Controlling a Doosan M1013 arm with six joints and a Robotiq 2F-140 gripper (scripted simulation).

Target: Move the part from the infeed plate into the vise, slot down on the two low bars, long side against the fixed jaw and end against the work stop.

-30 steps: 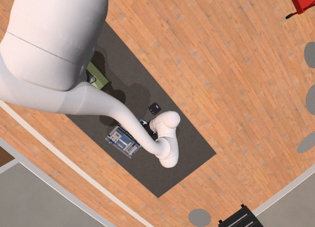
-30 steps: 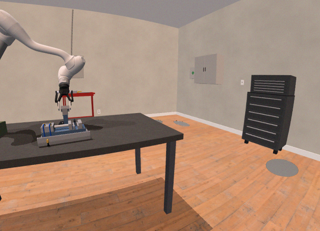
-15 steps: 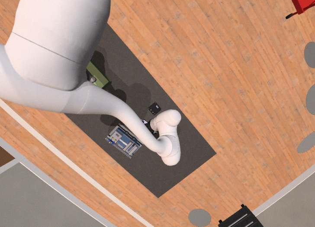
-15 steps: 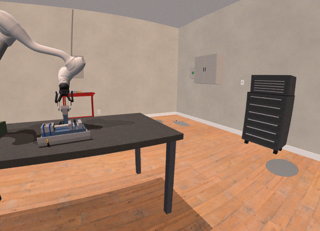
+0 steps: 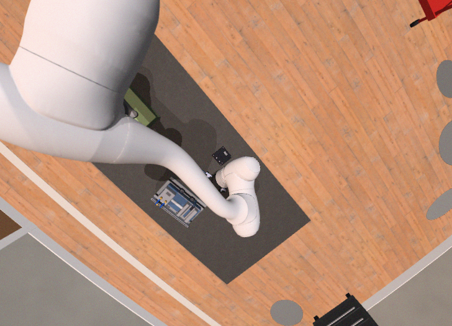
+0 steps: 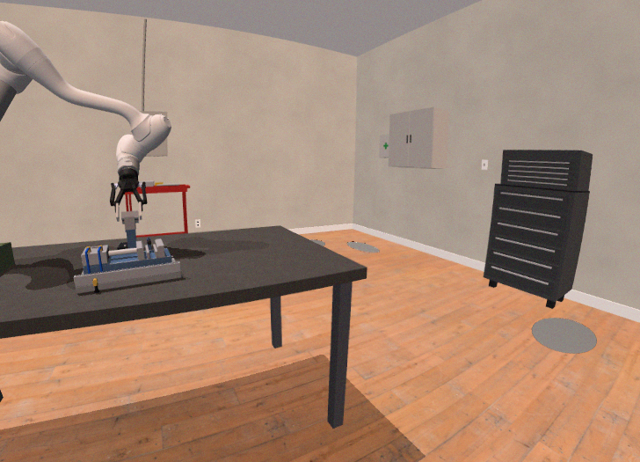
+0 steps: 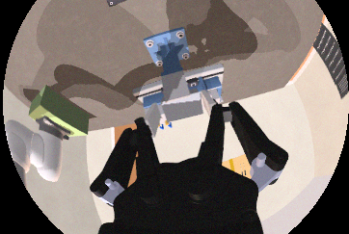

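The part lies 1 cm ahead of my hand, 2 cm to the right of it and 2 cm below it. Round my hand: black infeed plate: 4 cm behind, 18 cm to the left, 17 cm below.
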